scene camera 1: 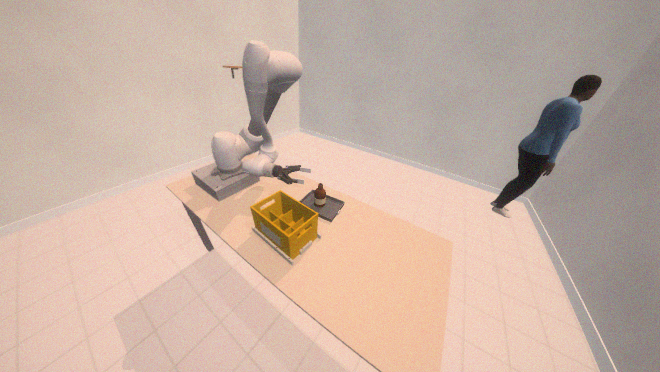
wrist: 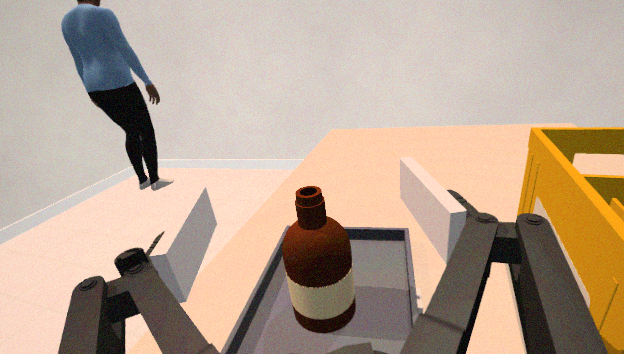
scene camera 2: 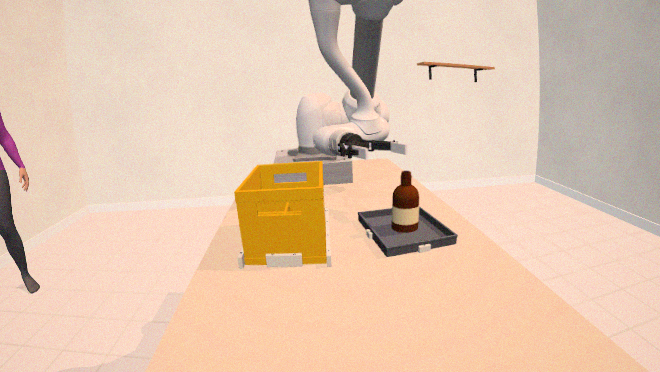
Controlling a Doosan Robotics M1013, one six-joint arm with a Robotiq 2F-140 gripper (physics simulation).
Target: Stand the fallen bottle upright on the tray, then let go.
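Where they show: gripper, fingertip midpoint: (scene camera 1: 307, 176) (wrist: 305, 191) (scene camera 2: 387, 151); arm's base, origin of the base link: (scene camera 1: 230, 170) (scene camera 2: 317, 155).
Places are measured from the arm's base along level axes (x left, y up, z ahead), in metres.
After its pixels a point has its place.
The brown bottle (scene camera 1: 320, 196) @(x 0.303, y -0.003, z 0.623 m) (scene camera 2: 405, 202) @(x 0.322, y -0.009, z 0.630 m) (wrist: 320, 260) @(x 0.305, y 0.005, z 0.567 m) with a cream label stands upright on the dark grey tray (scene camera 1: 334, 207) @(x 0.376, y -0.093, z 0.683 m) (scene camera 2: 436, 235) @(x 0.406, y -0.092, z 0.656 m) (wrist: 382, 265) @(x 0.287, y -0.092, z 0.689 m). Its base rests inside the tray's low rim. My gripper (scene camera 1: 302, 176) @(x 0.281, y 0.103, z 0.525 m) (scene camera 2: 380, 150) @(x 0.281, y 0.103, z 0.525 m) (wrist: 305, 191) @(x 0.281, y 0.103, z 0.525 m) is open and empty. It is above the table on the robot-base side of the tray, pointing toward the bottle from a distance. In the wrist view the bottle shows between the two wide-set finger pads, but farther off and apart from both.
A yellow crate (scene camera 1: 302, 242) @(x 0.029, y -0.033, z 0.803 m) (scene camera 2: 282, 235) @(x 0.046, y -0.025, z 0.800 m) (wrist: 575, 215) @(x 0.114, y 0.056, z 0.630 m) with compartments stands beside the tray on the table (scene camera 1: 380, 270) @(x 0.229, y -0.097, z 1.125 m) (scene camera 2: 350, 320) @(x 0.204, y -0.097, z 0.998 m). A person in blue (scene camera 1: 550, 125) (wrist: 97, 50) is beyond the table. A person in purple (scene camera 2: 10, 145) is at the left. A wall shelf (scene camera 2: 455, 65) hangs behind the arm.
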